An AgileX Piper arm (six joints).
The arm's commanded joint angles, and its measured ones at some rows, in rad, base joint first. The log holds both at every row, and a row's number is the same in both.
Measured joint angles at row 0: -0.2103 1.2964 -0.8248 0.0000 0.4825 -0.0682
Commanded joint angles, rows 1 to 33: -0.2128 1.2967 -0.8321 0.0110 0.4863 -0.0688; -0.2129 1.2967 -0.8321 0.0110 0.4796 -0.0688; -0.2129 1.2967 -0.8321 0.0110 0.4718 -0.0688; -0.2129 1.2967 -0.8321 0.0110 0.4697 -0.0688; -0.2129 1.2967 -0.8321 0.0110 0.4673 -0.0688; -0.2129 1.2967 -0.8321 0.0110 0.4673 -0.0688; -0.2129 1.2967 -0.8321 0.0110 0.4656 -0.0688; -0.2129 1.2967 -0.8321 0.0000 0.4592 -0.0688; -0.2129 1.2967 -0.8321 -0.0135 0.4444 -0.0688; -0.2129 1.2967 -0.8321 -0.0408 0.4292 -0.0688; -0.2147 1.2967 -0.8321 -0.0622 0.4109 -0.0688; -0.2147 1.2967 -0.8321 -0.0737 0.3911 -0.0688; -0.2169 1.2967 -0.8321 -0.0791 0.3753 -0.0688; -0.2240 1.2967 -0.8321 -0.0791 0.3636 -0.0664; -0.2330 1.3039 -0.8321 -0.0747 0.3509 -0.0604; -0.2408 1.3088 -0.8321 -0.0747 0.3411 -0.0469; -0.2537 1.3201 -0.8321 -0.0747 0.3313 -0.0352; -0.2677 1.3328 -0.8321 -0.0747 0.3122 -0.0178; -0.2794 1.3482 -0.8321 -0.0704 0.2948 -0.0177; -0.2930 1.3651 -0.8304 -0.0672 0.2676 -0.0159; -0.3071 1.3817 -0.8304 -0.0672 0.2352 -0.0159; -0.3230 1.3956 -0.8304 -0.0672 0.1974 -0.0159; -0.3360 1.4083 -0.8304 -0.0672 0.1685 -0.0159; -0.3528 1.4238 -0.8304 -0.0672 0.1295 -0.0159; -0.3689 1.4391 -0.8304 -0.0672 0.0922 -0.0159; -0.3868 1.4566 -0.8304 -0.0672 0.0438 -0.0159; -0.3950 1.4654 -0.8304 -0.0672 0.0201 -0.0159; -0.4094 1.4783 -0.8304 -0.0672 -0.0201 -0.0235; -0.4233 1.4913 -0.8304 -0.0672 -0.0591 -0.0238; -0.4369 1.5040 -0.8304 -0.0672 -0.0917 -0.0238; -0.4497 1.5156 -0.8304 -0.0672 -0.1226 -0.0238; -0.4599 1.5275 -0.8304 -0.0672 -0.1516 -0.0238; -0.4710 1.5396 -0.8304 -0.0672 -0.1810 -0.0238
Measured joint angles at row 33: -0.4414 1.5119 -0.8264 -0.0623 -0.0879 -0.0225
